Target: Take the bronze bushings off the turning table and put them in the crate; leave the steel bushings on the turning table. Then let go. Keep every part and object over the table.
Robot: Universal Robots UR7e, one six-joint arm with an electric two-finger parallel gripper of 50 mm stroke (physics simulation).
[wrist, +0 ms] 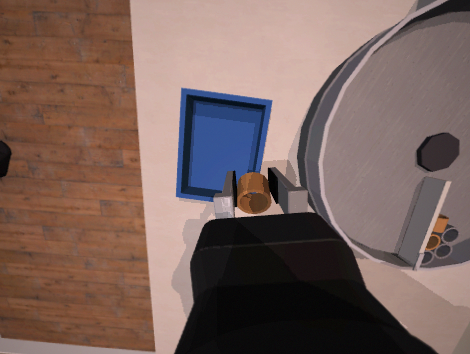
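Note:
There's my gripper [252,179] here, and along with it I can see a grey turning table [376,153] and a blue crate [218,132].

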